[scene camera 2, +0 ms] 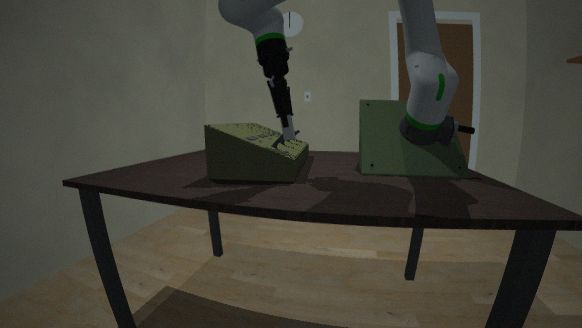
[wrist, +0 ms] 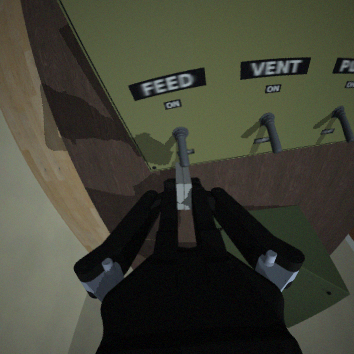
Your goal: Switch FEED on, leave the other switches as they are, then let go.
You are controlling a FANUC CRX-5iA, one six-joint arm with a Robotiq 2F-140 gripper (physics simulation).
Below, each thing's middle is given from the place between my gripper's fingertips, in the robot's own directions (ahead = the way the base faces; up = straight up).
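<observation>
Measuring from my hand, I find the olive switch box [scene camera 2: 246, 151] 3 cm below it, 16 cm to the right of it and 16 cm ahead of it.
</observation>
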